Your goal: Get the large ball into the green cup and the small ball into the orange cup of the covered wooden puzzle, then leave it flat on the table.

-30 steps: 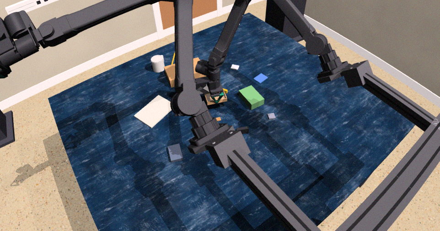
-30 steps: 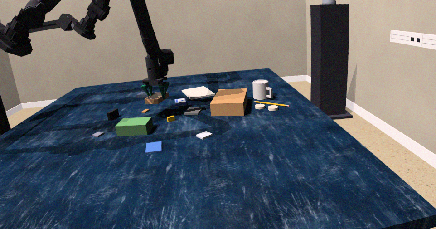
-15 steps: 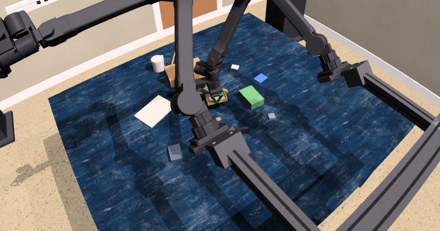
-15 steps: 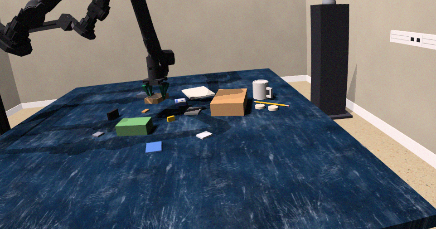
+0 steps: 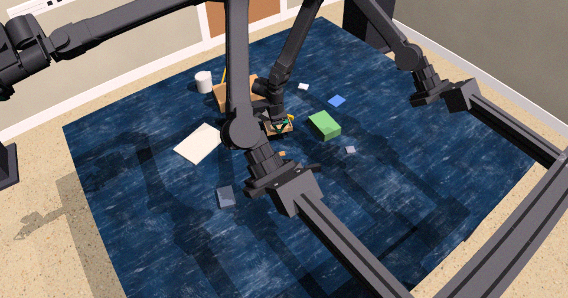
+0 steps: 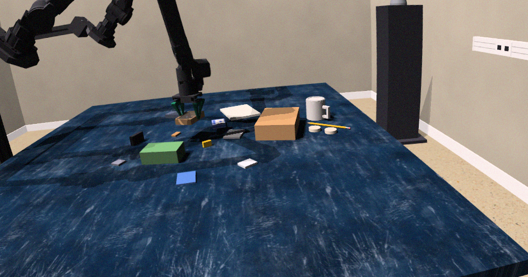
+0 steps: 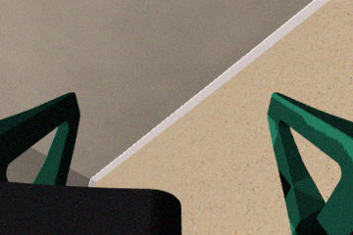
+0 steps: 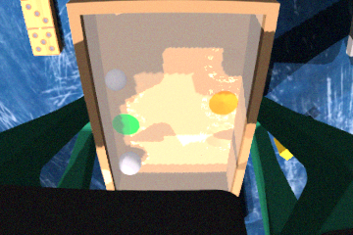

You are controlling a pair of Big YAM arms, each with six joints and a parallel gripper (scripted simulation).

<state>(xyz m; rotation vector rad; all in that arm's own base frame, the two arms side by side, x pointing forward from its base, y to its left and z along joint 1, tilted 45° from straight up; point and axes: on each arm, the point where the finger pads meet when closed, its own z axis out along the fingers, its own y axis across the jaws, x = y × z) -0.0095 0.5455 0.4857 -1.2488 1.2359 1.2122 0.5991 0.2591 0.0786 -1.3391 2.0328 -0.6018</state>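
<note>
Now: right hand 10 mm above the covered wooden puzzle. Round my right hand: yellow block: 80 mm ahead, 110 mm to the right, 70 mm below; black block: 230 mm behind, 20 mm to the right, 60 mm below; green block: 60 mm behind, 200 mm to the right, 60 mm below.
</note>
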